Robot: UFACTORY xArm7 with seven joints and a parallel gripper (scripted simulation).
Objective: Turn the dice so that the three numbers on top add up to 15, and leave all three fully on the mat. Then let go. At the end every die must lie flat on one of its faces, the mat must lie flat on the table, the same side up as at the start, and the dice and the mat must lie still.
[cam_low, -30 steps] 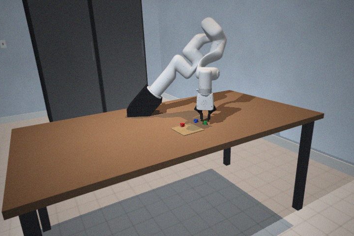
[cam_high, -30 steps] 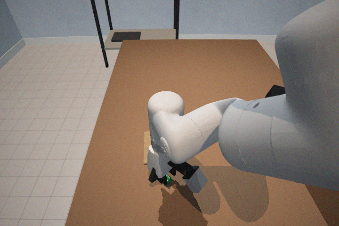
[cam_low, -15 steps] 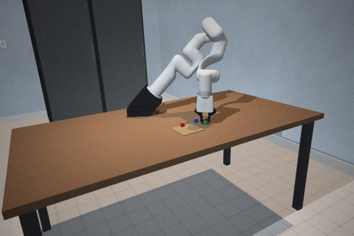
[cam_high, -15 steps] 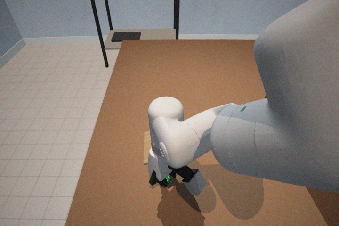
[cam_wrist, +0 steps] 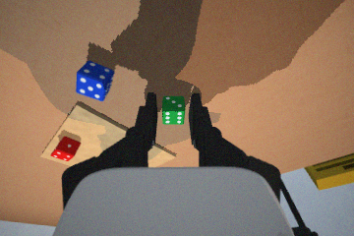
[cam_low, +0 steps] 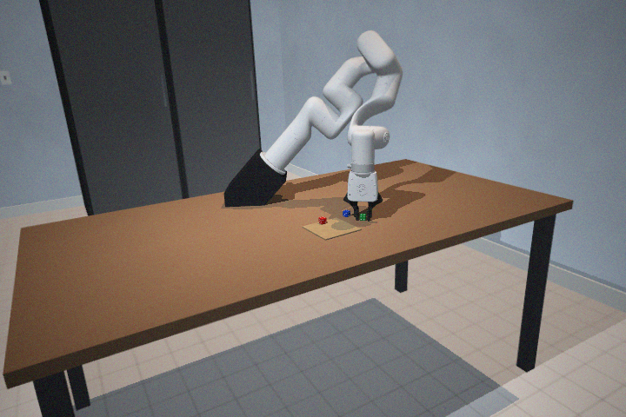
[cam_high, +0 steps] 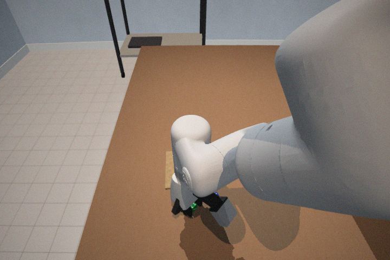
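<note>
My hand is 10 mm above the green die. The rest, counted from my hand: blue die (60 mm behind, 40 mm to the right, 10 mm below); tan mat (40 mm ahead, 130 mm to the right, 20 mm below); red die (10 mm behind, 140 mm to the right, 10 mm below).
</note>
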